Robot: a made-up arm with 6 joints.
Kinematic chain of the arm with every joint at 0, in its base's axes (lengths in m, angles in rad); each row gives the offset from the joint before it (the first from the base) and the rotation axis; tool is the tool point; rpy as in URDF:
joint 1: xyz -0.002 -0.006 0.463 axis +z
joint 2: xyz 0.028 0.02 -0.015 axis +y
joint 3: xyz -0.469 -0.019 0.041 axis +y
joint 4: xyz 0.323 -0.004 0.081 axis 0.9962 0 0.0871
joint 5: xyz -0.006 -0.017 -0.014 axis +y
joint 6: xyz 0.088 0.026 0.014 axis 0.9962 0 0.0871
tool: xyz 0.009 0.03 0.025 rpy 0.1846 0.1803 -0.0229
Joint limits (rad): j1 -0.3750..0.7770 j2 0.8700..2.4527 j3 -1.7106..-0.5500 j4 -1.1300..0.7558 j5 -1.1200..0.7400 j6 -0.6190..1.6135
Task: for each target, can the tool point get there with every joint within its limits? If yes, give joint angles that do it. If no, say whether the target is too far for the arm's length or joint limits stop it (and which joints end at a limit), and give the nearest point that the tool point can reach.
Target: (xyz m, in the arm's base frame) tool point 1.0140 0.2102 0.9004
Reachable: no: too far | nearest point 0.7291 0.1496 0.7700 | short by 0.319 m
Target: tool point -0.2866 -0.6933 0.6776
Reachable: no: joint limits stop it (at a limit: joint 1, joint 2, joint 3, joint 4, joint 5, joint 6) | nearest point 0.0684 -0.1175 0.8613 | short by 0.701 m
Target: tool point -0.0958 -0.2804 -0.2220
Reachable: no: joint limits stop it (at a limit: joint 1, joint 2, joint 3, joint 4, joint 5) | nearest point 0.2871 -0.1613 0.2995 | short by 0.658 m
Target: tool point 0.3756 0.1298 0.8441
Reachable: yes | joints 0.1806 1.4915 -0.8974 -0.8678 -0.8528 1.1435
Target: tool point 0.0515 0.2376 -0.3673
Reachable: no: joint limits stop it (at a limit: joint 1, joint 2, joint 3, joint 4) | nearest point 0.2345 0.2668 0.2854 | short by 0.678 m
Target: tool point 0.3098 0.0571 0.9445
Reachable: yes | joints -0.0402 1.2608 -1.0507 -0.6066 -0.8364 -0.4489
